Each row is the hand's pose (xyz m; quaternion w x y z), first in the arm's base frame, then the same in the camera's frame.
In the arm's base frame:
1: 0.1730 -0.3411 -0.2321 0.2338 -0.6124 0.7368 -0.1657
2: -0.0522 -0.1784 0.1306 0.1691 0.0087 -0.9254 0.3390
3: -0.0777 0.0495 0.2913 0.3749 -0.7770 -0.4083 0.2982
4: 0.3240 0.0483 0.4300 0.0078 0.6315 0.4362 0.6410
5: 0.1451 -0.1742 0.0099 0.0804 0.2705 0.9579 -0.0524
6: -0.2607 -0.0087 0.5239 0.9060 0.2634 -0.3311 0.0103
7: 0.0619 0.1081 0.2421 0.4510 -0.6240 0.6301 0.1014
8: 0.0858 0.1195 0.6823 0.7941 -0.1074 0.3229 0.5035
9: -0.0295 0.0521 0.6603 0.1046 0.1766 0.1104 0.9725
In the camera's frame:
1: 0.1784 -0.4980 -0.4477 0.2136 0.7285 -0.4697 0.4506
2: -0.0622 -0.1135 -0.3931 0.2098 0.0515 -0.5479 0.8082
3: -0.1452 0.1169 -0.5291 0.1119 0.7653 0.2102 -0.5980
4: 0.2461 0.2669 -0.6001 0.2388 0.5360 0.7816 0.2116
5: 0.1167 -0.2140 -0.4999 0.1144 0.0666 0.7918 -0.5963
6: -0.2872 0.3030 -0.3389 0.9224 -0.2509 -0.1348 0.2610
7: -0.0331 0.0995 -0.6408 0.0596 0.8171 -0.5539 0.1483
8: 0.0137 0.5149 -0.5004 0.4984 -0.5074 0.6206 0.3301
9: -0.0770 0.4641 -0.4138 0.0657 0.1830 0.6611 0.7247

